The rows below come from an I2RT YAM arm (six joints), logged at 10 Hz.
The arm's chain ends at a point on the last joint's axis. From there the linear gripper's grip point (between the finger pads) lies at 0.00 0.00 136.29 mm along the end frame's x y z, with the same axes.
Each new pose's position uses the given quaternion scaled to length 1; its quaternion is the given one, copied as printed.
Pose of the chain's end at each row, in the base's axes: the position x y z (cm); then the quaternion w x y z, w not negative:
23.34 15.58 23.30 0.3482 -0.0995 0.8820 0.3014
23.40 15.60 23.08 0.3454 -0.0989 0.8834 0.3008
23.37 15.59 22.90 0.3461 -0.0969 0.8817 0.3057
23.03 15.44 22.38 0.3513 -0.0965 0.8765 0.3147
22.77 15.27 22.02 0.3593 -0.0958 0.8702 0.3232
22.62 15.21 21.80 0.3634 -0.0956 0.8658 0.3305
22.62 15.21 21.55 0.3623 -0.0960 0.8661 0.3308
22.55 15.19 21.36 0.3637 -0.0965 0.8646 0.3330
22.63 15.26 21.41 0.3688 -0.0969 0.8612 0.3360
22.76 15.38 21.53 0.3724 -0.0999 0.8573 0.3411
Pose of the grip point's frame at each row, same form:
30.89 23.77 15.45 0.3482 -0.0995 0.8820 0.3014
30.91 23.77 15.17 0.3454 -0.0989 0.8834 0.3008
30.88 23.85 15.08 0.3461 -0.0969 0.8817 0.3057
30.60 23.88 14.81 0.3513 -0.0965 0.8765 0.3147
30.45 23.87 14.76 0.3593 -0.0958 0.8702 0.3232
30.33 23.96 14.75 0.3634 -0.0956 0.8658 0.3305
30.31 23.97 14.48 0.3623 -0.0960 0.8661 0.3308
30.25 23.99 14.36 0.3637 -0.0965 0.8646 0.3330
30.40 24.12 14.57 0.3688 -0.0969 0.8612 0.3360
30.53 24.37 14.85 0.3724 -0.0999 0.8573 0.3411

